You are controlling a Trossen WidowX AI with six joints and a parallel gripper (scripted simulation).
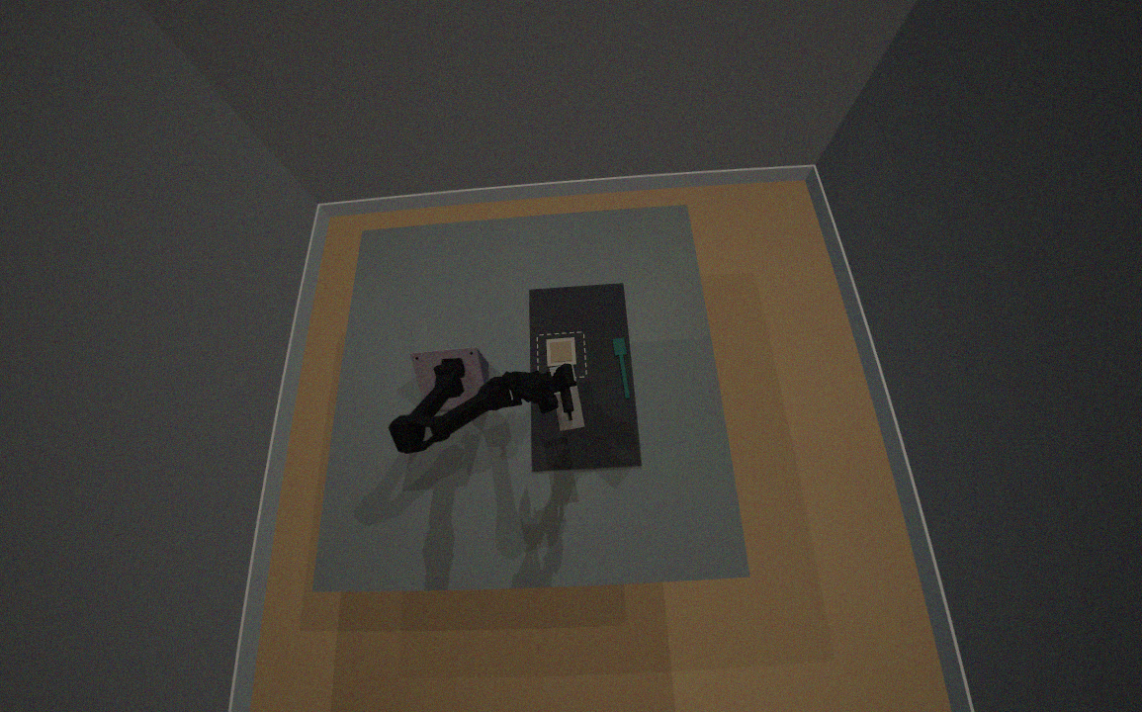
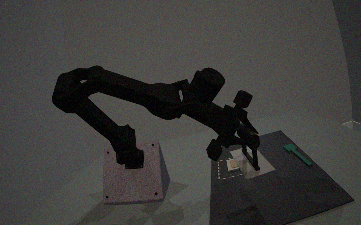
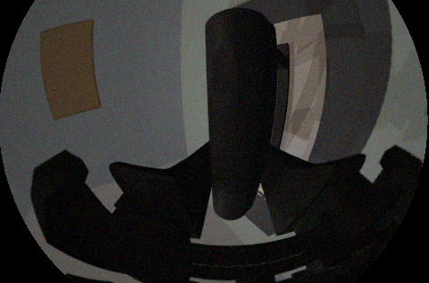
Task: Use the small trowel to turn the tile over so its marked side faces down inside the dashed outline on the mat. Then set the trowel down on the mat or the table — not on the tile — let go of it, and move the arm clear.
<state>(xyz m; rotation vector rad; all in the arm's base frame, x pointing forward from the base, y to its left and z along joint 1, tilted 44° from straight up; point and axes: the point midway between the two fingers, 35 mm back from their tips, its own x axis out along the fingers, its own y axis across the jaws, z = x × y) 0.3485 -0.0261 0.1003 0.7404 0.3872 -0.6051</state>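
The trowel lies 3 cm behind my gripper tip and 1 cm below it. The rest, counted from my gripper tip: dark mat (2 cm ahead, 9 cm to the left, 15 cm below); teal t-shaped piece (16 cm ahead, 11 cm to the left, 13 cm below); tile (4 cm behind, 16 cm to the left, 13 cm below).
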